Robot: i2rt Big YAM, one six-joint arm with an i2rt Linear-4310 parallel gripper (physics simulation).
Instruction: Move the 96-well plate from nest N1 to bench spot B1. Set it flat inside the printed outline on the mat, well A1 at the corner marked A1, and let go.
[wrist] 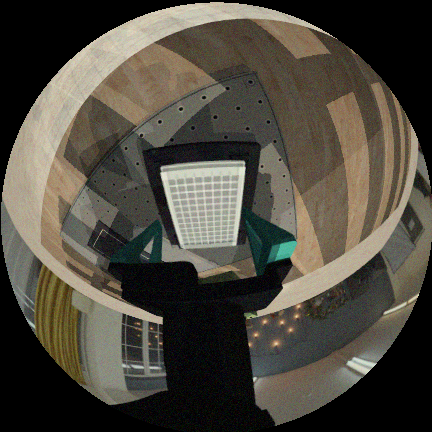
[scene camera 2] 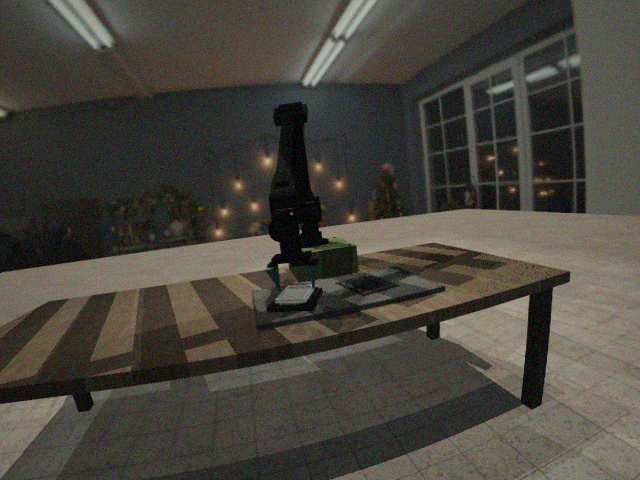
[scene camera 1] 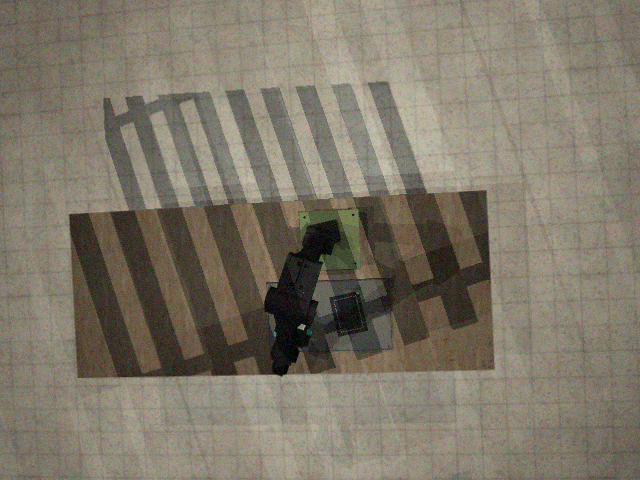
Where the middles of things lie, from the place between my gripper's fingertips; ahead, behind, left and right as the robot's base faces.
Labels:
The white well plate (wrist: 204, 198) lies 1 cm behind my hand and 2 cm below it. The rest, counted from my hand: dark outlined rectangle (scene camera 1: 348, 313) (23 cm to the left, 3 cm below); black nest (wrist: 249, 151) (1 cm behind, 3 cm below).

